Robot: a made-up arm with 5 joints.
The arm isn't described. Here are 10 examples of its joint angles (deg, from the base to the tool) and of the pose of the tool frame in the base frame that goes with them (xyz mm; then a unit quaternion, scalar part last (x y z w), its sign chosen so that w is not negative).
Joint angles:
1: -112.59 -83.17 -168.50 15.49 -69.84
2: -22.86 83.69 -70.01 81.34 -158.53
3: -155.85 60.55 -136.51 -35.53 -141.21
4: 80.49 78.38 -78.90 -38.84 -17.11
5: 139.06 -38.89 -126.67 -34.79 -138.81
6: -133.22 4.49 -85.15 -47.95 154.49
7: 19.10 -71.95 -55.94 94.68 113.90
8: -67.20 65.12 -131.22 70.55 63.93
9: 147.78 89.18 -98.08 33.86 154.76
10: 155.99 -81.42 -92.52 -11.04 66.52
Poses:
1: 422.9 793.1 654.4 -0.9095 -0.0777 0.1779 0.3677
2: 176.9 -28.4 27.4 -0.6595 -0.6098 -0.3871 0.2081
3: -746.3 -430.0 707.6 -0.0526 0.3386 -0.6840 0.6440
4: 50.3 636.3 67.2 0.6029 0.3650 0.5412 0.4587
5: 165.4 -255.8 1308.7 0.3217 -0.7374 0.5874 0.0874
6: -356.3 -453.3 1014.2 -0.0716 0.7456 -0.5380 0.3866
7: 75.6 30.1 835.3 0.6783 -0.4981 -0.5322 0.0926
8: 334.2 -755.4 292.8 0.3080 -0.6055 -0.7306 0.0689
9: -421.3 201.5 -123.7 0.6634 -0.1668 -0.1296 0.7179
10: 451.1 -245.6 1137.8 -0.5207 -0.4313 0.2447 0.6949
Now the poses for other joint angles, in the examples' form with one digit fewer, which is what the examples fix.
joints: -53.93 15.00 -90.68 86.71 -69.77
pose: 417 -460 590 0.739 0.173 -0.161 0.631
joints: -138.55 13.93 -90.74 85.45 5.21
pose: -435 -467 601 -0.284 0.626 0.724 0.057
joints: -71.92 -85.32 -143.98 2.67 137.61
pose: -235 795 831 -0.570 0.131 -0.792 0.177
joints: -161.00 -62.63 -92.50 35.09 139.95
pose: 88 -22 1220 0.214 0.792 -0.531 0.213
